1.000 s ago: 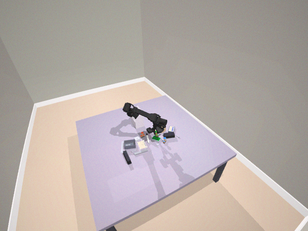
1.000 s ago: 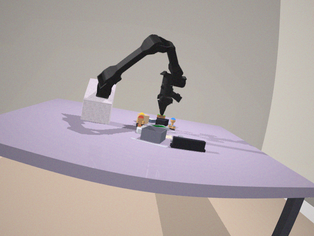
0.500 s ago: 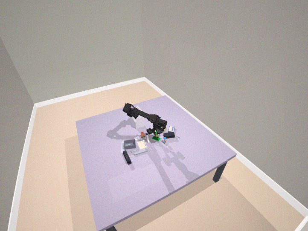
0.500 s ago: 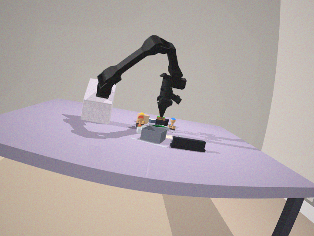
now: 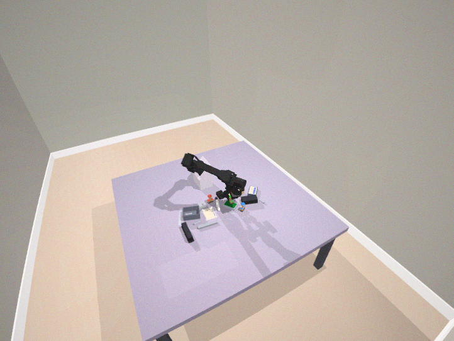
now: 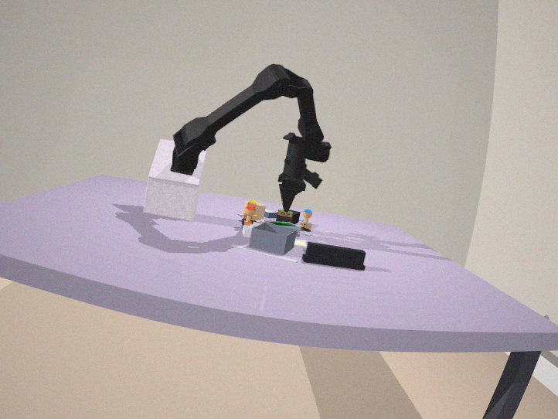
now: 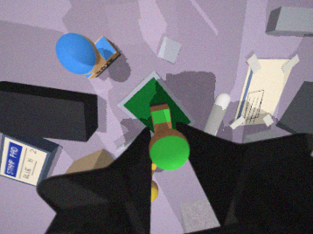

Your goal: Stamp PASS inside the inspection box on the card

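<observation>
The green ink pad is 50 mm below my gripper tip. The rest, counted from my gripper tip: blue-knobbed stamp: 70 mm ahead, 60 mm to the left, 30 mm below; then yellow-knobbed stamp: 100 mm behind, 30 mm to the left, 30 mm below; then green-knobbed stamp: right at my gripper tip.
</observation>
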